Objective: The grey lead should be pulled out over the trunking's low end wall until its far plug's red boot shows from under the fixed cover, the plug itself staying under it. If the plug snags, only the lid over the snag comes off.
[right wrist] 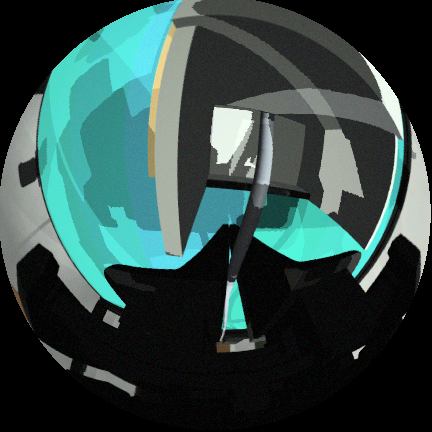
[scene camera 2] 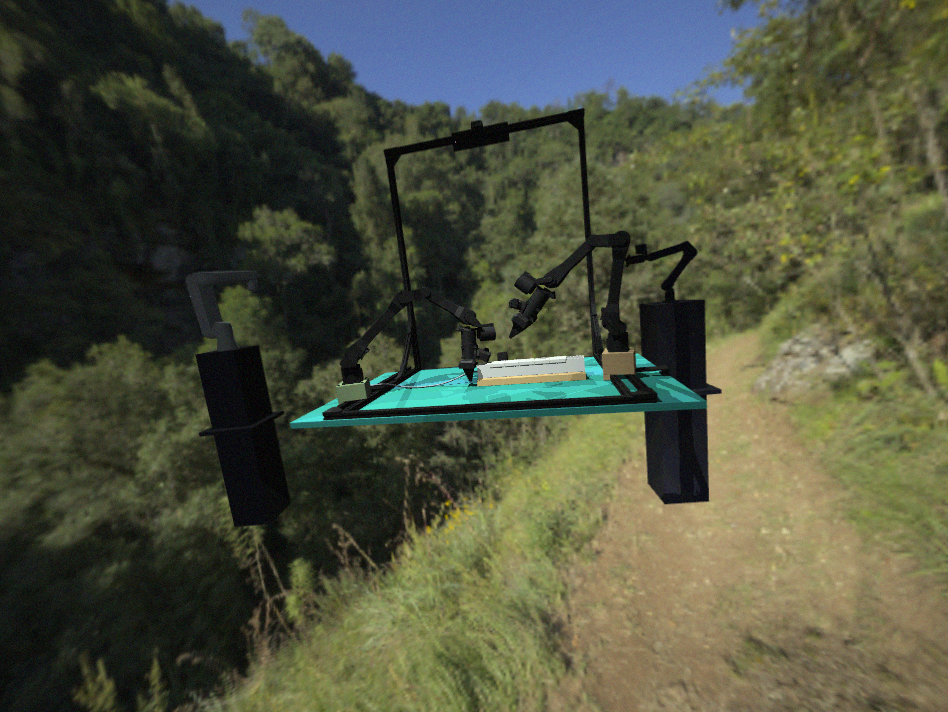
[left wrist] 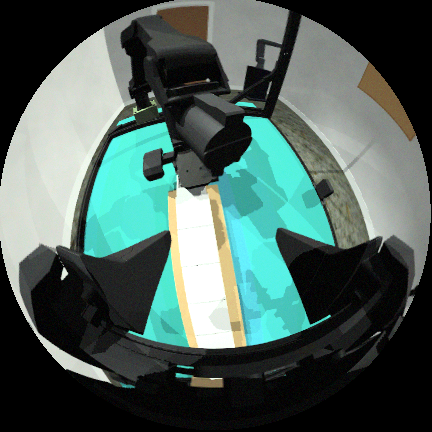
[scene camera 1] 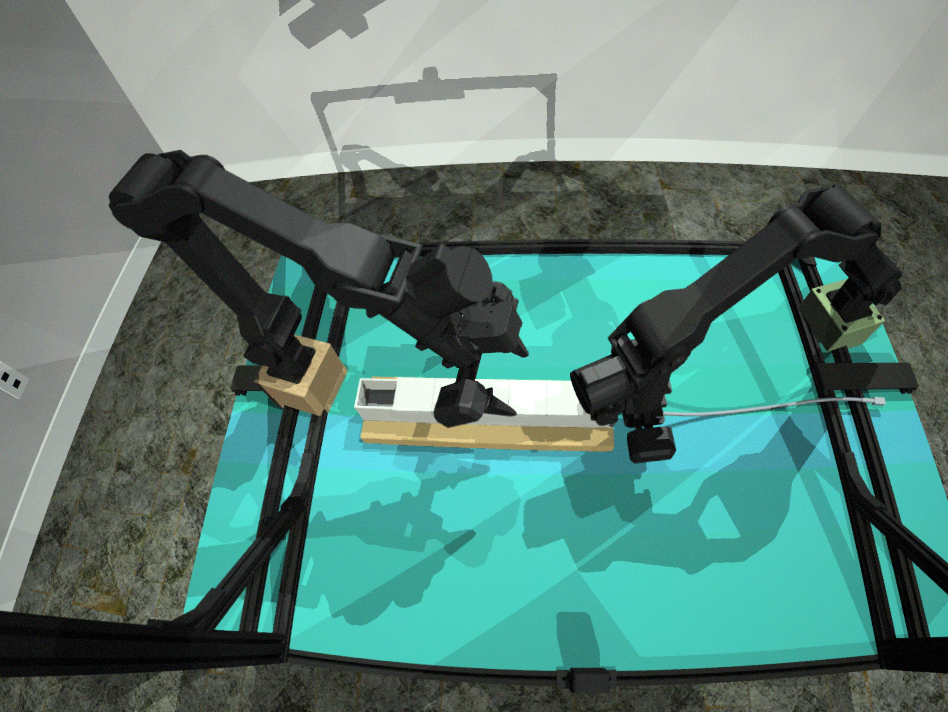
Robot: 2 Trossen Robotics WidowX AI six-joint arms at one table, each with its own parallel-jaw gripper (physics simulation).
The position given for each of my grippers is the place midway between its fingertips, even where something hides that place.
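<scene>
You'd find my left gripper at (scene camera 1: 520,384), (scene camera 2: 512,335) and (left wrist: 224,235). My right gripper (scene camera 1: 635,421), (right wrist: 228,229), (left wrist: 194,176) is in sight too. There's a trunking (right wrist: 334,143), (left wrist: 226,266), and there's also a grey lead (right wrist: 261,176).
</scene>
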